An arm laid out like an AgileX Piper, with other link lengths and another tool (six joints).
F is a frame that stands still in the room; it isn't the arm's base.
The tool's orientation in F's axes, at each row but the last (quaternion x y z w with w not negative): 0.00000 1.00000 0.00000 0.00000; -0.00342 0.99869 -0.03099 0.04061; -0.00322 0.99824 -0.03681 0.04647; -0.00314 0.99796 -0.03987 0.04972; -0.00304 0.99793 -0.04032 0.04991; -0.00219 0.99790 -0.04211 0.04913; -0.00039 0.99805 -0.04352 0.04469; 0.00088 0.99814 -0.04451 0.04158
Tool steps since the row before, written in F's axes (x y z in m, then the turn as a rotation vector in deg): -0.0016 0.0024 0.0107 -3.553 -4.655 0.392; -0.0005 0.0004 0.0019 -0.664 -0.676 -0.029; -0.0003 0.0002 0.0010 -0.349 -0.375 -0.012; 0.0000 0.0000 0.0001 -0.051 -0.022 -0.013; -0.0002 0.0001 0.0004 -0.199 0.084 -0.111; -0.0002 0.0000 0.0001 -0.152 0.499 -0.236; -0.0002 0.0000 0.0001 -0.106 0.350 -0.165; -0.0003 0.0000 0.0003 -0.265 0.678 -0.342
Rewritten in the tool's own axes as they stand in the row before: 0.0016 0.0024 -0.0107 3.553 -4.655 -0.392; 0.0003 0.0003 -0.0020 0.670 -0.670 0.017; 0.0002 0.0001 -0.0010 0.352 -0.372 0.007; 0.0000 0.0000 -0.0001 0.052 -0.021 0.010; 0.0002 0.0001 -0.0004 0.208 0.093 0.083; 0.0002 0.0000 -0.0001 0.170 0.517 0.177; 0.0002 0.0000 -0.0001 0.119 0.363 0.124; 0.0003 0.0000 -0.0003 0.291 0.704 0.257
